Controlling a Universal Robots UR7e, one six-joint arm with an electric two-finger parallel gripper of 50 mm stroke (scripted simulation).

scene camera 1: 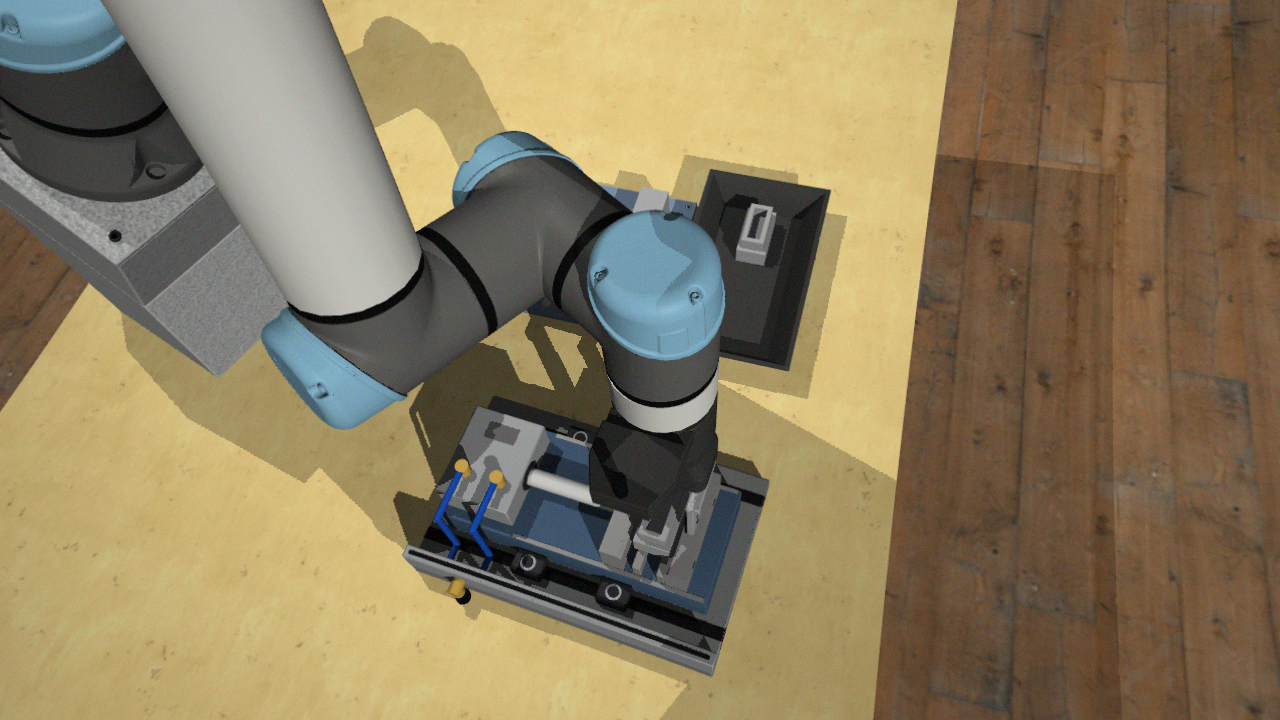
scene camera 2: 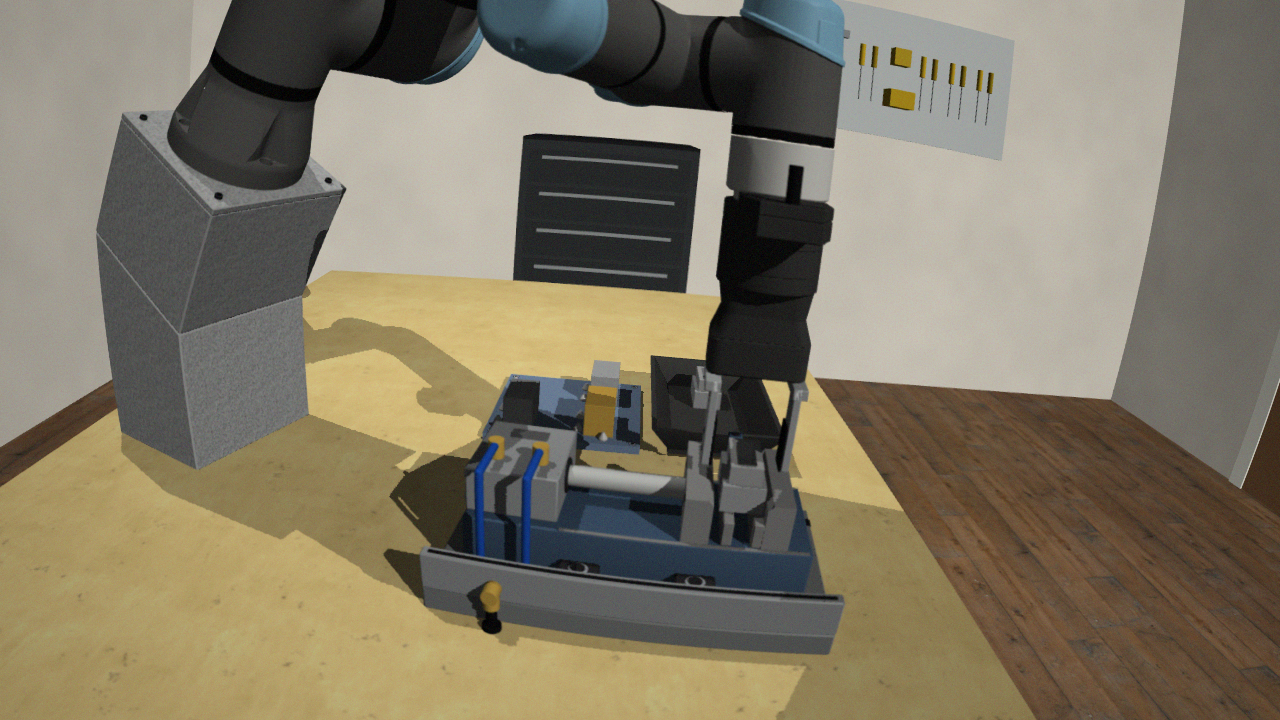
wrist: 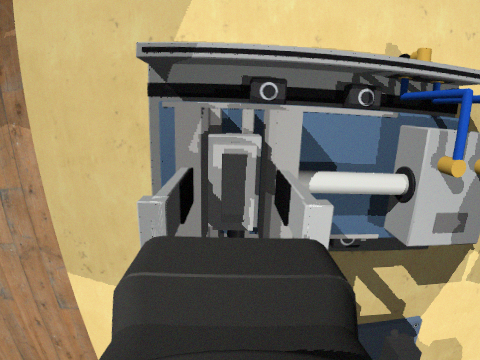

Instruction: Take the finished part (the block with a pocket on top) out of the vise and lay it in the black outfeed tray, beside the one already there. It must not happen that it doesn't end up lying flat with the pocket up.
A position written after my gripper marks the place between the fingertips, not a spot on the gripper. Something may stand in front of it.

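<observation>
Yellow block [scene camera 2: 600, 403] visible; in the wrist view it is out of frame. A white rod [scene camera 1: 537, 478] appears in the wrist view also [wrist: 328, 182]. My gripper [scene camera 2: 744, 462] is visible in scene camera 1 [scene camera 1: 661, 512] and in the wrist view [wrist: 234, 186] too.
</observation>
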